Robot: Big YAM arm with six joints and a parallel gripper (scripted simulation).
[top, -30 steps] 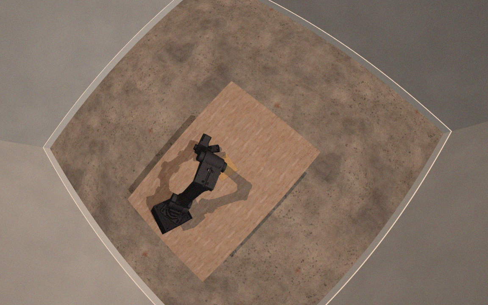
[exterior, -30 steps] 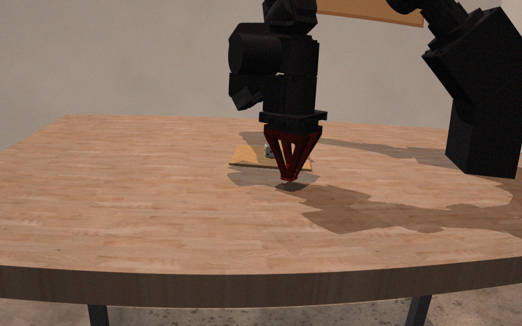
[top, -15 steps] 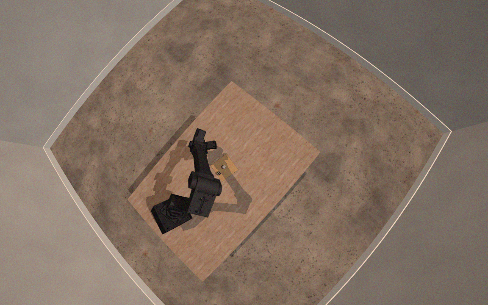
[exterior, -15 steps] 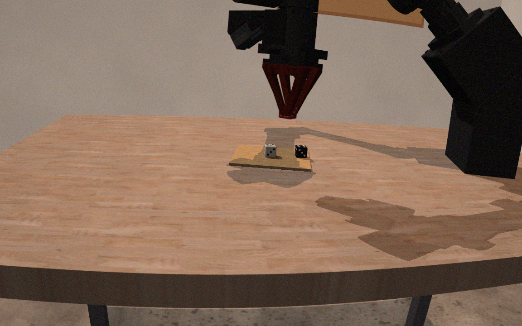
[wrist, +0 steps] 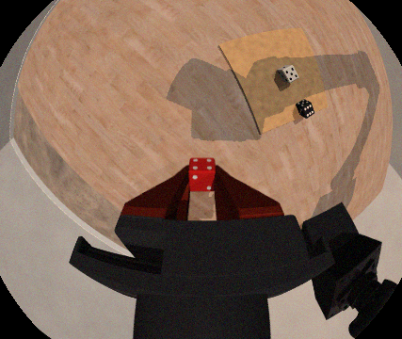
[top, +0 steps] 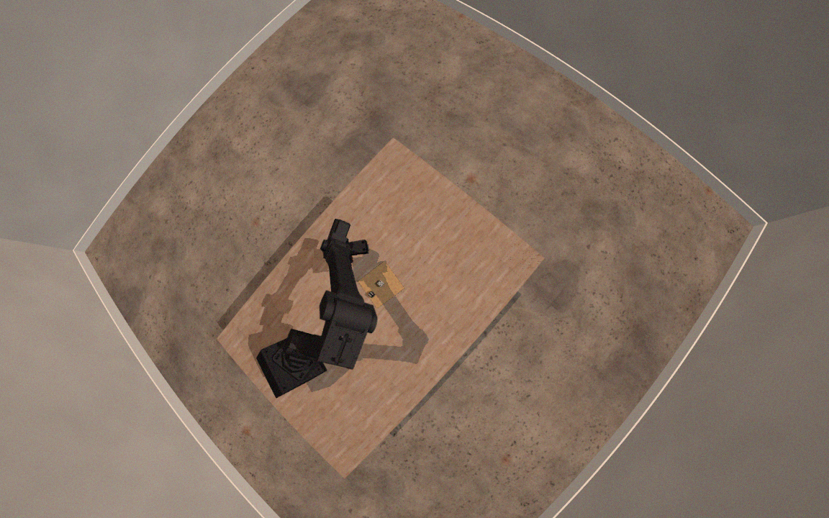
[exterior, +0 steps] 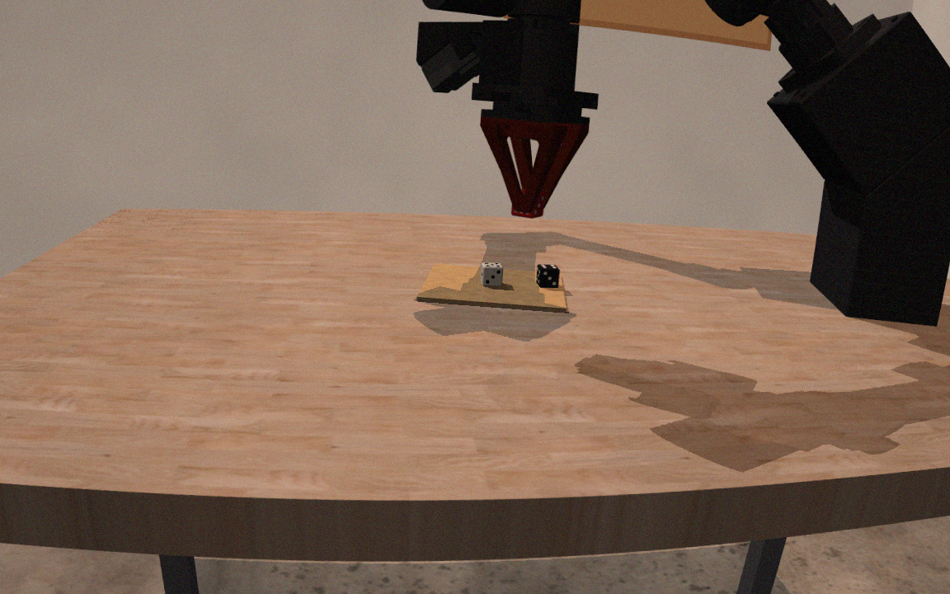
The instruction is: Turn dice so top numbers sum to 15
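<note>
My hand is 14 cm to the left of the white die, 10 cm above it and 4 cm past it. The rest, counted from my hand: tan mat (14 cm to the right, 11 cm below, 4 cm behind); red die (right at my hand); black die (12 cm to the right, 10 cm below, 10 cm behind).
</note>
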